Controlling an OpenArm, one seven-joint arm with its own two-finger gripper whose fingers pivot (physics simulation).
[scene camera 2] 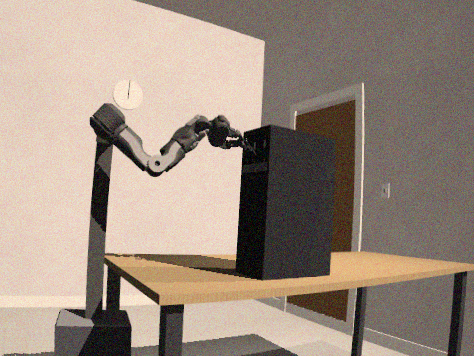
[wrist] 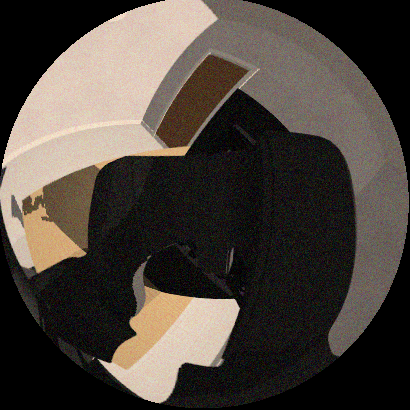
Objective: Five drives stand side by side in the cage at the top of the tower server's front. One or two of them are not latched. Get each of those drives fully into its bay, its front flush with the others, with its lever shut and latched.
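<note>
The black tower server (scene camera 2: 300, 200) (wrist: 262, 117) stands upright on the table. In the scene view the drive cage (scene camera 2: 259, 145) is at the top of its front, with small drive fronts and levers too dark to tell apart. A thin dark lever (scene camera 2: 250, 147) slants at the cage front, beside my fingertips. My gripper (scene camera 2: 243, 142) (wrist: 218, 216) is shut and empty, with its tips right at the cage front; whether they touch the lever is unclear. In the wrist view the dark fingers hide most of the cage. Which drives are unlatched cannot be told.
The tower stands on the wooden table (scene camera 2: 210, 280) (wrist: 52, 247). My arm reaches in from the left, from a tall post (scene camera 2: 95, 250). A brown door (scene camera 2: 344, 200) (wrist: 200, 102) is in the wall behind the tower.
</note>
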